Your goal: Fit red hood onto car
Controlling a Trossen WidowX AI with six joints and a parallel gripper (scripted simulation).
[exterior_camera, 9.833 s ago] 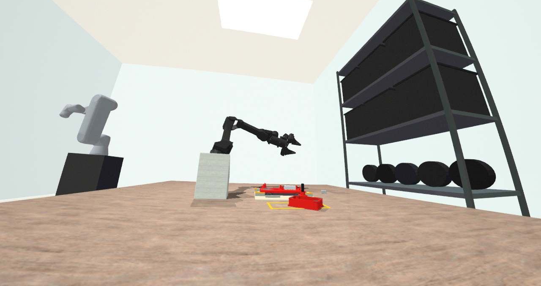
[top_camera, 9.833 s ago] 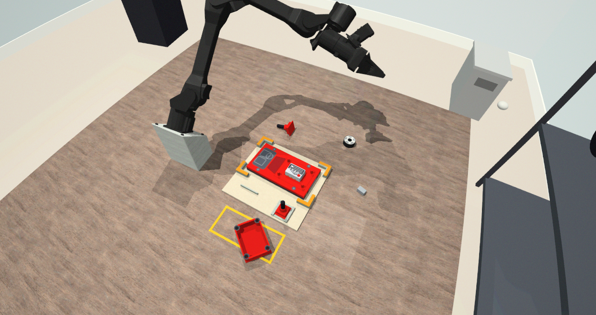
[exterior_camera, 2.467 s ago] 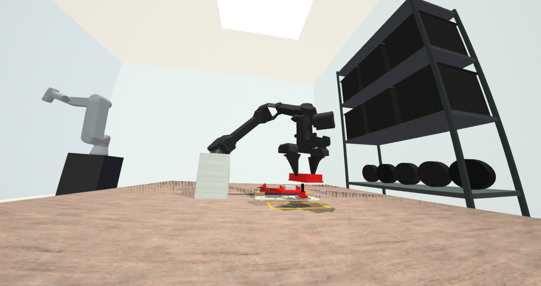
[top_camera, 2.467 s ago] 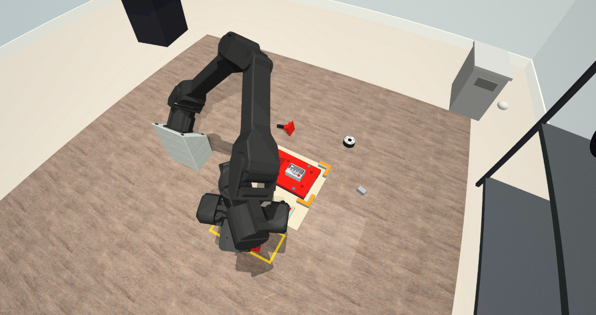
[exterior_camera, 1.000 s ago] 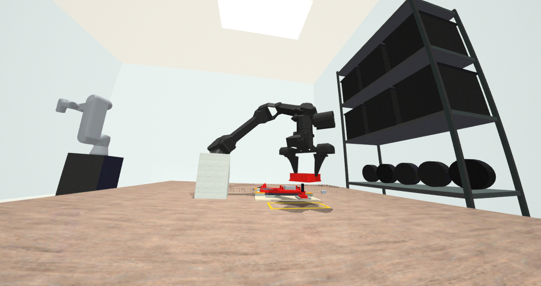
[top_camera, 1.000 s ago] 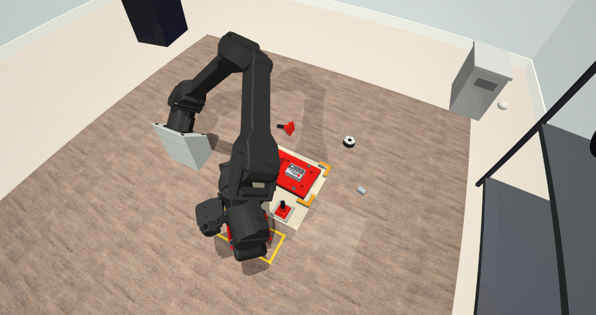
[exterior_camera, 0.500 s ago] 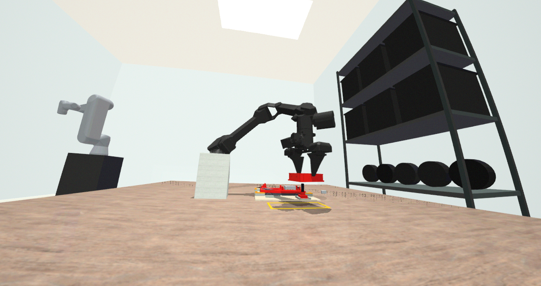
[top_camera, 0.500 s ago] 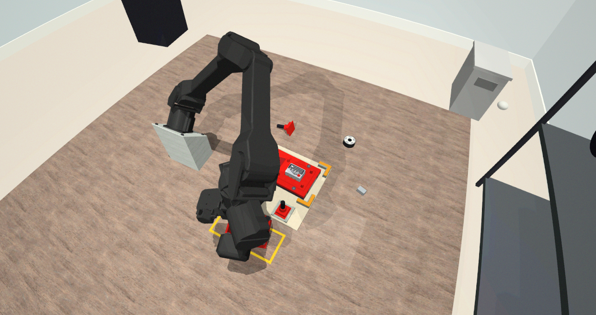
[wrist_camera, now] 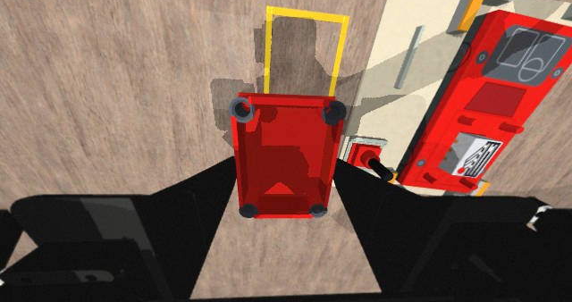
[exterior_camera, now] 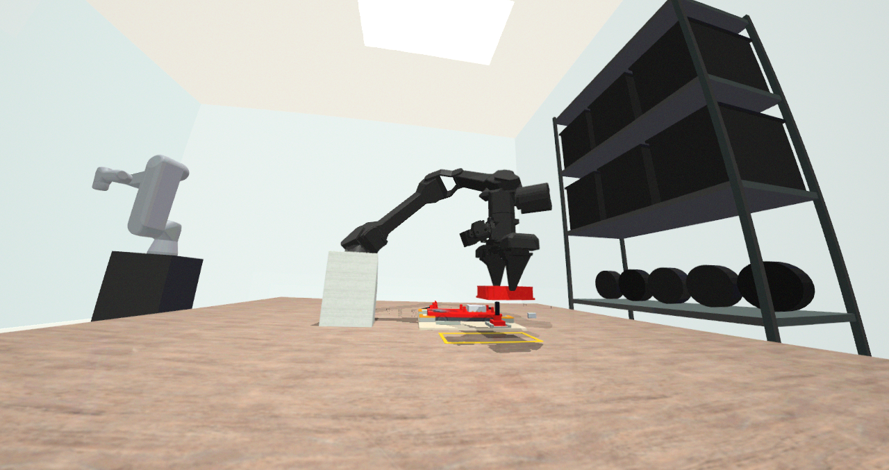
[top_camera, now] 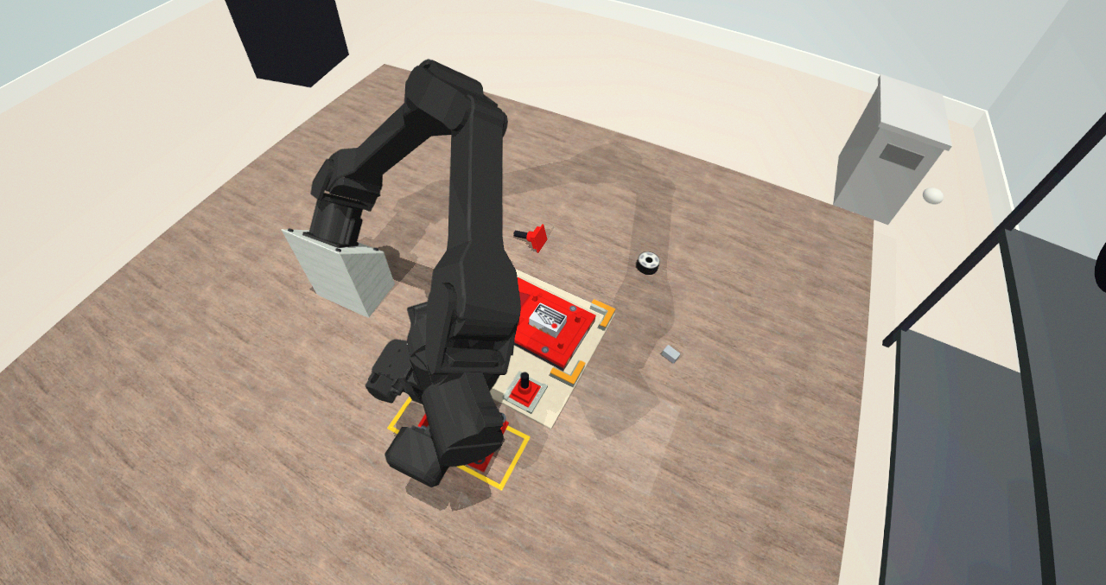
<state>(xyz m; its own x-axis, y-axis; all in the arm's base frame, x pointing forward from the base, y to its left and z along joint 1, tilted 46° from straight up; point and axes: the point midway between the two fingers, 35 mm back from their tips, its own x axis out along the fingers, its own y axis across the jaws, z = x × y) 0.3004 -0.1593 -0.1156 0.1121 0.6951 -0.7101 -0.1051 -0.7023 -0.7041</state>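
My gripper tip is now 10 mm above the red hood. Round my gripper tip: grey engine block (230 mm to the left, 70 mm below, 50 mm ahead); black-and-white wheel (420 mm to the left, 180 mm ahead, 80 mm below).
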